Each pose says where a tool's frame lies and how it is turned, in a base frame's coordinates. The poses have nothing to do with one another.
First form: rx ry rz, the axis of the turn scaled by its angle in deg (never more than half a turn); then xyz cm.
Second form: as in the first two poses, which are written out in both.
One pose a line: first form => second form
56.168 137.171 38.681 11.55 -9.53 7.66 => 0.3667 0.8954 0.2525 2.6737 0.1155 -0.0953 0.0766
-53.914 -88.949 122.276 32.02 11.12 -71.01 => -0.3358 -0.5541 0.7617 2.8018 0.3202 0.1112 -0.7101
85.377 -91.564 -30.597 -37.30 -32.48 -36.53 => 0.6625 -0.7105 -0.2374 2.2493 -0.3730 -0.3248 -0.3653
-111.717 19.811 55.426 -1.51 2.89 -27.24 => -0.8847 0.1569 0.4389 2.2039 -0.0151 0.0289 -0.2724
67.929 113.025 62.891 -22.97 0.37 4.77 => 0.4650 0.7736 0.4305 2.5499 -0.2297 0.0037 0.0477
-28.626 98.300 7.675 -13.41 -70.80 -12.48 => -0.2788 0.9574 0.0748 1.7919 -0.1341 -0.7080 -0.1248
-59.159 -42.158 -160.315 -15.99 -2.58 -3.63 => -0.3361 -0.2395 -0.9109 3.0719 -0.1599 -0.0258 -0.0363
